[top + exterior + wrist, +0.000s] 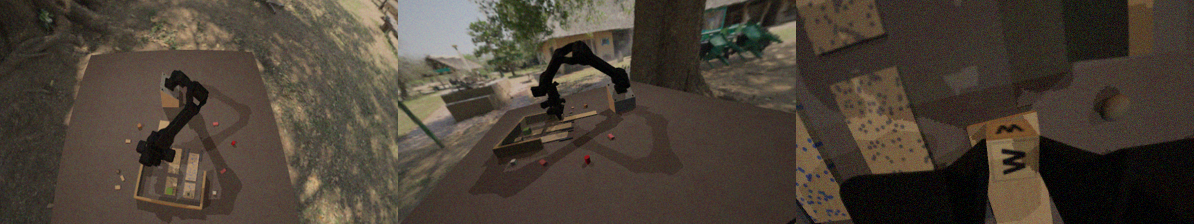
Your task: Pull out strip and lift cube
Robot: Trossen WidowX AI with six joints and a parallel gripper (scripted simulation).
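My gripper tip is 10 cm past the strip, 1 cm to the right of it and 1 cm above it. From my gripper tip the other things lie so: grey peg (6 cm behind, 8 cm to the right, 1 cm below).
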